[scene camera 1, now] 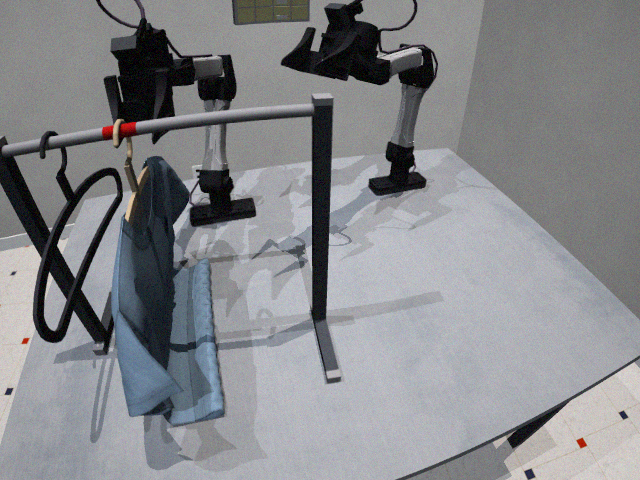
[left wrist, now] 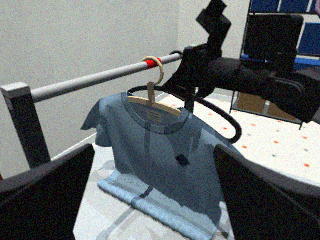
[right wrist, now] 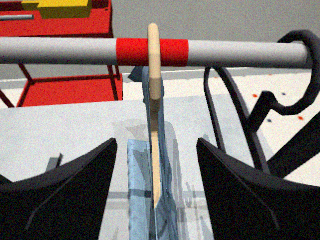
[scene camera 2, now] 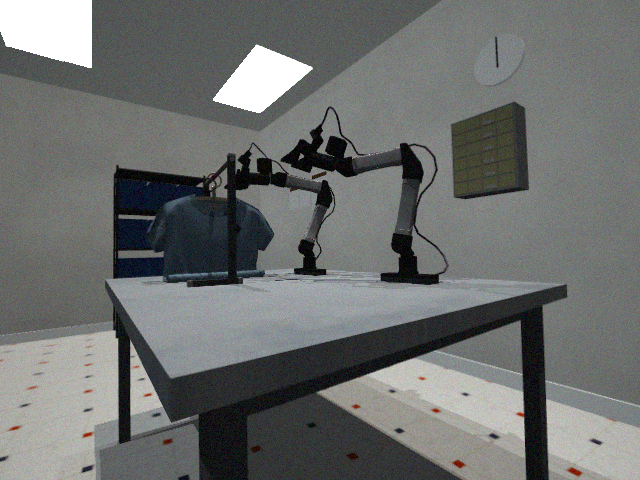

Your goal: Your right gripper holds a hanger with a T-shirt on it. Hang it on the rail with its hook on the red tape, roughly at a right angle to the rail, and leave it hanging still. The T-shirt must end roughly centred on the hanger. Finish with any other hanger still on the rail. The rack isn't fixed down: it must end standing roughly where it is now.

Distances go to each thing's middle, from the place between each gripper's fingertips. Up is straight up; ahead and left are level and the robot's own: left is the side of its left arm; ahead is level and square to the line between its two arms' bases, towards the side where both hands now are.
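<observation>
My right gripper (scene camera 1: 134,143) is 6 cm above the black hanger (scene camera 1: 73,198), and I find that my right gripper is also 4 cm short of it and 12 cm to the left of it.
From my left hand (scene camera 1: 297,64), I see the black hanger 43 cm to the right of it, 18 cm ahead of it and 11 cm below it.
</observation>
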